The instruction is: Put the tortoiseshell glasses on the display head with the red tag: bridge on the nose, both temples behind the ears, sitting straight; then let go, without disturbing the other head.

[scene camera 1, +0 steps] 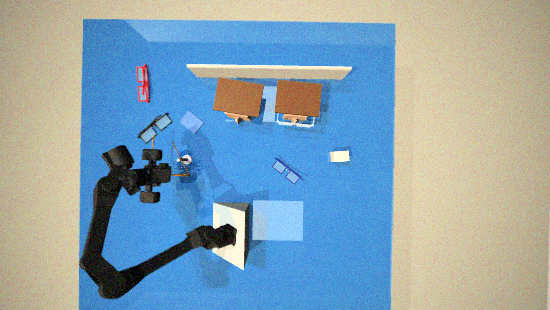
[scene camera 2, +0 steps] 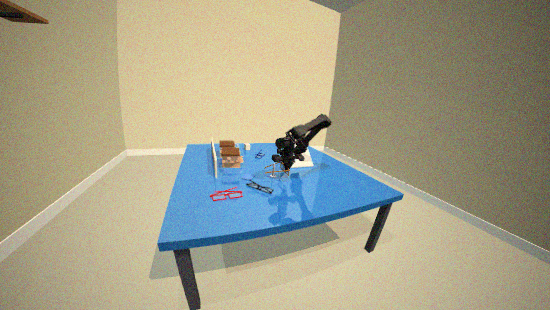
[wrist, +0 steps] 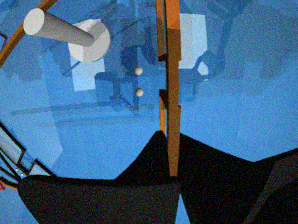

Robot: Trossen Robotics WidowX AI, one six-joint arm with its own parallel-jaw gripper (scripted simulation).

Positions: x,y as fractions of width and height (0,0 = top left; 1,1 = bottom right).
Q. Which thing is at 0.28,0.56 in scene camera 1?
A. The gripper.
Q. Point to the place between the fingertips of the gripper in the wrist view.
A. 0.55,0.61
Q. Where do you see a white board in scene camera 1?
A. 0.36,0.23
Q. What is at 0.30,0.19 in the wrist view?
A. A disc.
